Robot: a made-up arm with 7 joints.
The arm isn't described. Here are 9 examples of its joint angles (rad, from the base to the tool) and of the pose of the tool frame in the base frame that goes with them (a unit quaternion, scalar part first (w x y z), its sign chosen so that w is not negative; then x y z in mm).
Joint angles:
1: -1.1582 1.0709 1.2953 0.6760 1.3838 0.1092 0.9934
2: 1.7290 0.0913 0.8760 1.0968 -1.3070 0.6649 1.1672
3: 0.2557 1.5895 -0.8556 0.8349 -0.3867 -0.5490 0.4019
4: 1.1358 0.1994 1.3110 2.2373 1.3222 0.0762 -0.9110
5: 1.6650 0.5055 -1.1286 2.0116 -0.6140 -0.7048 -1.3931
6: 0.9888 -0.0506 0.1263 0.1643 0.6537 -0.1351 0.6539
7: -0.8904 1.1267 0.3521 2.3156 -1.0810 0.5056 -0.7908
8: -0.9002 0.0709 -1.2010 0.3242 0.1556 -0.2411 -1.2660
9: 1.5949 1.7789 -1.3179 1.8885 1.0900 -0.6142 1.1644
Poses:
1: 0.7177 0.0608 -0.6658 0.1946 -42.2 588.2 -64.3
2: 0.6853 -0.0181 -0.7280 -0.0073 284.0 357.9 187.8
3: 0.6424 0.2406 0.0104 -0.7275 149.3 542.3 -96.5
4: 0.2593 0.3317 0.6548 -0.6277 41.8 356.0 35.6
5: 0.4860 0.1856 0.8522 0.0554 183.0 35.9 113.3
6: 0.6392 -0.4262 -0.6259 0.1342 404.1 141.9 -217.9
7: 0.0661 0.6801 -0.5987 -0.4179 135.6 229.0 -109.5
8: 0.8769 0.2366 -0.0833 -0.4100 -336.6 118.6 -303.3
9: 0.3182 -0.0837 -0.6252 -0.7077 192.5 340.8 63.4
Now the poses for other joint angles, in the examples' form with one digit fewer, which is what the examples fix.
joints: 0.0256 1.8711 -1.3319 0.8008 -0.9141 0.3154 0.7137
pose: 0.361 0.297 0.710 -0.527 43 580 -49
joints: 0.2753 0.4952 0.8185 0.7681 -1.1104 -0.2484 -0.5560
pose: 0.568 0.709 -0.412 -0.065 190 456 -242
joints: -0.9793 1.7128 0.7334 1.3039 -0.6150 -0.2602 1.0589
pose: 0.546 0.259 0.175 -0.777 263 414 -37
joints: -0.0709 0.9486 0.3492 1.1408 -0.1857 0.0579 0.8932
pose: 0.862 0.152 -0.328 -0.357 202 462 -137
